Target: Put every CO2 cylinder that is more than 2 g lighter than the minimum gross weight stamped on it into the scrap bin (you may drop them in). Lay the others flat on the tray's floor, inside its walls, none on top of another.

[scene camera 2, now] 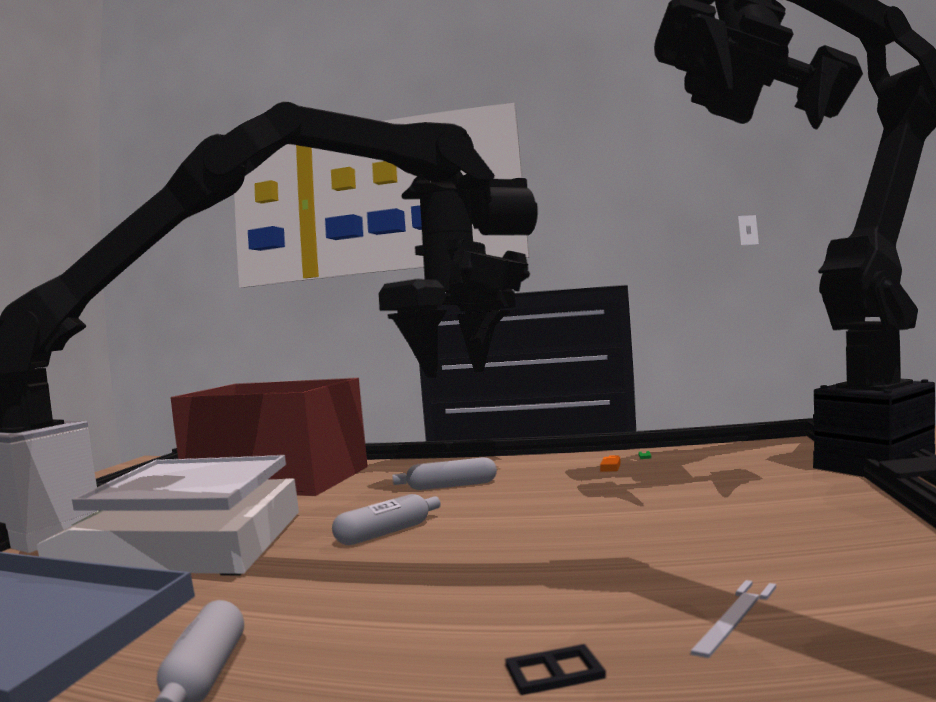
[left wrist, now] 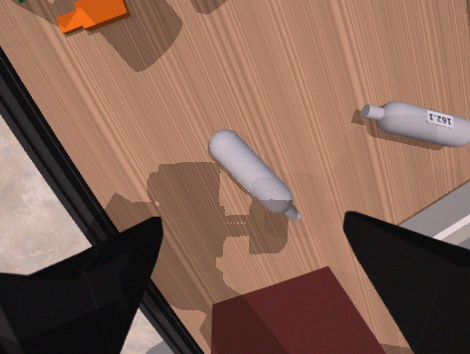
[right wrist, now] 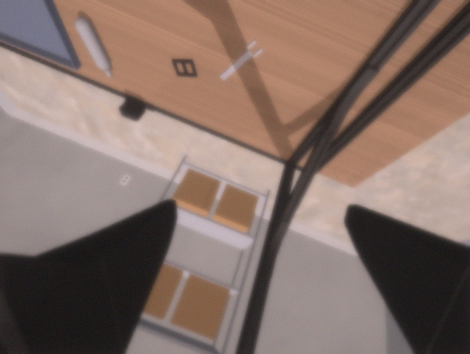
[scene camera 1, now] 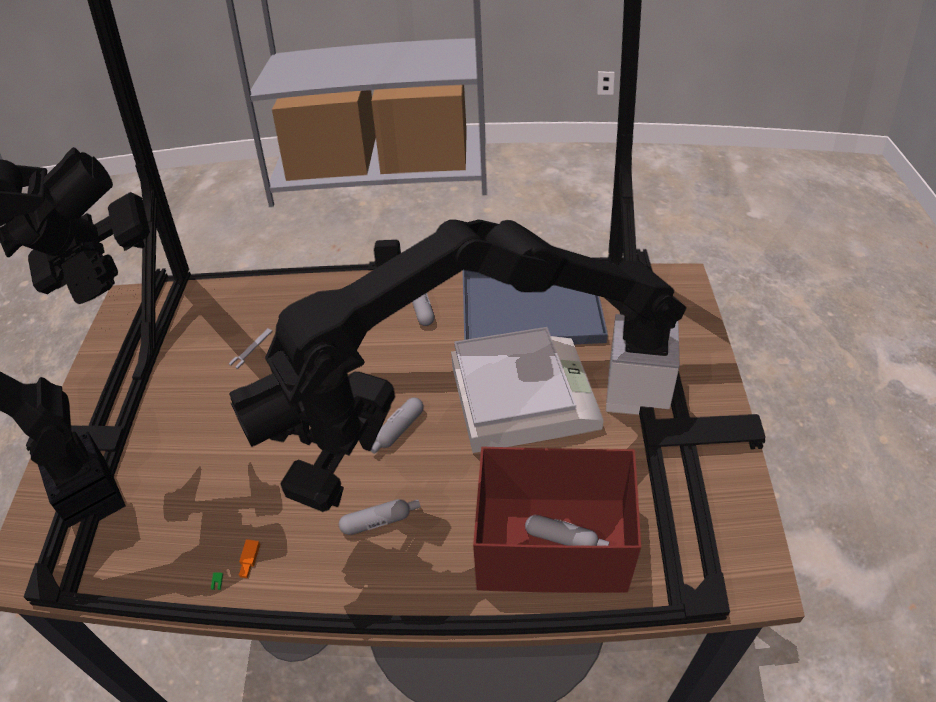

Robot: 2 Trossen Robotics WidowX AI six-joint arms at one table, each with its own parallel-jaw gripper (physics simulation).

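Frame: origin at the left arm's base, x ahead, y left, z up, level; metres.
Seen in the pictures: left gripper, between the fingertips: (scene camera 2: 456, 374) (left wrist: 253, 222) (scene camera 1: 351, 476); right gripper, between the fingertips: (scene camera 2: 774, 109) (right wrist: 261, 210) (scene camera 1: 120, 257); left arm's base, origin of its link: (scene camera 2: 25, 427) (scene camera 1: 646, 338); right arm's base, origin of its link: (scene camera 2: 874, 385) (scene camera 1: 68, 465).
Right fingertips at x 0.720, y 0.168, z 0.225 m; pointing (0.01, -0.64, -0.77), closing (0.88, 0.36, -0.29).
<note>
Pixels of each thing's middle, then the offset from my right fingertips to it. "*": a spot on its surface instead.
- grey cylinder, middle of its body: (scene camera 1: 566, 534) dx -0.633, dy +0.125, dz -0.321 m
- red scrap bin, middle of its body: (scene camera 1: 556, 521) (scene camera 2: 270, 433) dx -0.617, dy +0.132, dz -0.280 m
- second cylinder, middle of its body: (left wrist: 257, 178) (scene camera 2: 445, 474) (scene camera 1: 379, 515) dx -0.374, dy +0.130, dz -0.326 m
- blue tray, middle of its body: (scene camera 1: 532, 304) (right wrist: 5, 5) dx -0.527, dy -0.340, dz -0.331 m
- white scale, a spot on its surface: (scene camera 2: 181, 483) * dx -0.519, dy -0.132, dz -0.279 m
- fork-like tool, middle of its body: (scene camera 2: 733, 616) (scene camera 1: 251, 347) (right wrist: 238, 63) dx -0.053, dy -0.174, dz -0.339 m
- black two-hole frame, middle of its body: (scene camera 2: 554, 668) (right wrist: 184, 68) dx -0.147, dy -0.249, dz -0.338 m
- orange piece, middle of its body: (left wrist: 91, 13) (scene camera 2: 611, 462) (scene camera 1: 248, 558) dx -0.204, dy +0.233, dz -0.336 m
- green piece, middle of its body: (scene camera 2: 644, 455) (scene camera 1: 217, 581) dx -0.170, dy +0.278, dz -0.338 m
One grey cylinder (scene camera 1: 559, 530) lies in the red scrap bin (scene camera 1: 555, 568) (scene camera 2: 268, 434) (left wrist: 300, 315). A second cylinder (scene camera 1: 374, 517) (scene camera 2: 452, 473) (left wrist: 250, 170) lies on the table left of the bin in scene camera 1. A third (scene camera 1: 399, 424) (scene camera 2: 384, 516) (left wrist: 425, 122), labelled 162.1, lies near the scale. A fourth (scene camera 1: 423, 309) (scene camera 2: 202, 649) (right wrist: 93, 44) lies beside the blue tray (scene camera 1: 536, 309) (scene camera 2: 45, 642) (right wrist: 30, 25), outside it. My left gripper (scene camera 2: 454, 371) (left wrist: 253, 222) is open and empty, above the second cylinder's area. My right gripper (scene camera 2: 772, 104) (right wrist: 261, 210) is open and empty, high up.
A white scale (scene camera 1: 514, 385) (scene camera 2: 181, 483) stands between tray and bin, its pan bare. A fork-like tool (scene camera 1: 251, 349) (scene camera 2: 725, 623) (right wrist: 240, 62), a black two-hole frame (scene camera 2: 555, 668) (right wrist: 184, 67), an orange piece (scene camera 1: 249, 555) (scene camera 2: 610, 463) and a green piece (scene camera 1: 216, 580) (scene camera 2: 644, 454) lie on the table.
</note>
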